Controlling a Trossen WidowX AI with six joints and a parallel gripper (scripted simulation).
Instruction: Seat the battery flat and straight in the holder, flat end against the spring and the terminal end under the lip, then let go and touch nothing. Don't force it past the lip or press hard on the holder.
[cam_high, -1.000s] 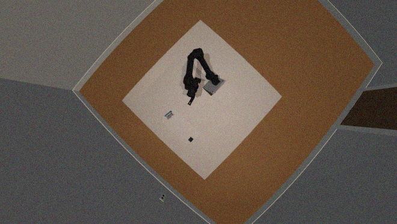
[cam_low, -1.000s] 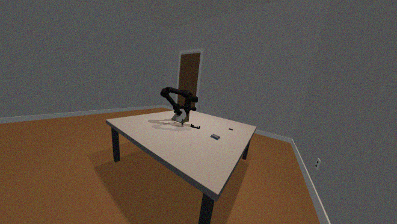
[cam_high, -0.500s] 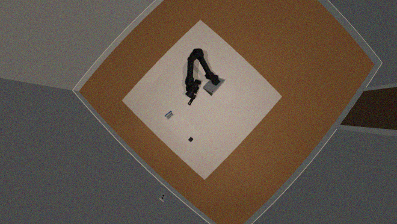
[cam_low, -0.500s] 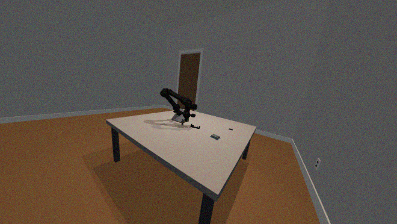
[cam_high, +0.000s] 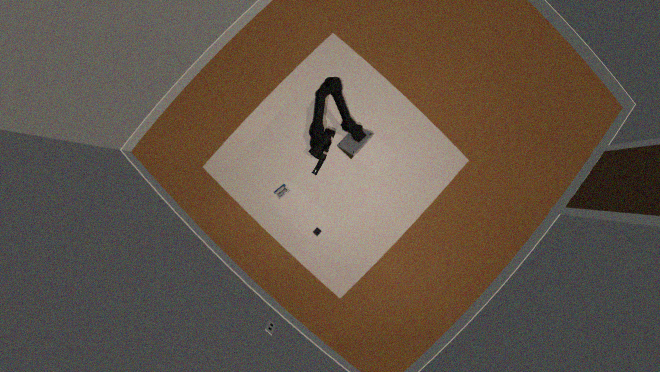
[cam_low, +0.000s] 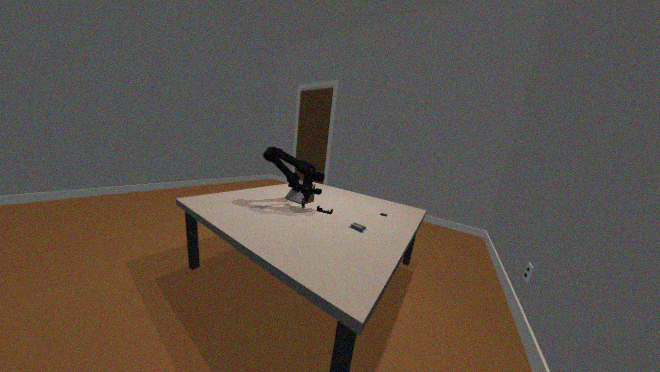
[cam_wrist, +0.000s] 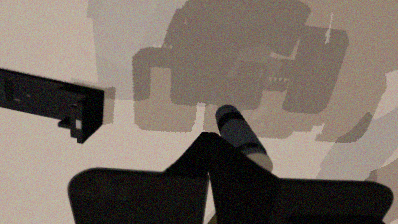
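My gripper tip is 20 mm past the battery, 10 mm to the left of it and 10 mm above it.
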